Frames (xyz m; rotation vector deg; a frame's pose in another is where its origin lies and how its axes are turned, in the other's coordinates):
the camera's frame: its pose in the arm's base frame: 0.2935 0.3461 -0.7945 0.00 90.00 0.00
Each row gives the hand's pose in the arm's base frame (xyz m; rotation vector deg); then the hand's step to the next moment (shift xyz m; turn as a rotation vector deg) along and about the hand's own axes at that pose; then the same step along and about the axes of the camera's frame.
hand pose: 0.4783 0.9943 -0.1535 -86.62 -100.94 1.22
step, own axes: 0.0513 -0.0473 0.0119 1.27 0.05 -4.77
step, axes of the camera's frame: -0.0429 0.0350 -0.0441 -3.92 -1.14 2.78
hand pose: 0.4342 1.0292 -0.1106 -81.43 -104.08 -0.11
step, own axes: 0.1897 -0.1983 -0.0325 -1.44 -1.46 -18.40
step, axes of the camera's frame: -0.2231 0.0664 -0.1489 -12.17 -10.13 9.60
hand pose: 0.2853 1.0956 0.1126 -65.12 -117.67 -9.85
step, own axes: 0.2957 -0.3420 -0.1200 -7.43 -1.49 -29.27
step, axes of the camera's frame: -0.3642 -0.0598 -0.2874 -15.68 -19.04 17.49
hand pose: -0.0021 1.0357 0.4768 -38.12 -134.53 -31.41
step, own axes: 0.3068 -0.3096 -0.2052 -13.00 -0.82 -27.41
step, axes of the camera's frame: -0.2855 -0.2542 -0.2932 -10.78 -19.31 20.78
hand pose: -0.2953 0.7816 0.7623 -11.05 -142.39 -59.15
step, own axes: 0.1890 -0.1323 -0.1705 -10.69 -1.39 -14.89
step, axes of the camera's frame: -0.1064 -0.2211 -0.1486 -3.63 -11.02 14.26
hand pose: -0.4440 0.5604 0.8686 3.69 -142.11 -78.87
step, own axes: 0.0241 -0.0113 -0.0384 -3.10 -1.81 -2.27
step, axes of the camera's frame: -0.0153 -0.0421 -0.0133 1.14 -2.27 3.40
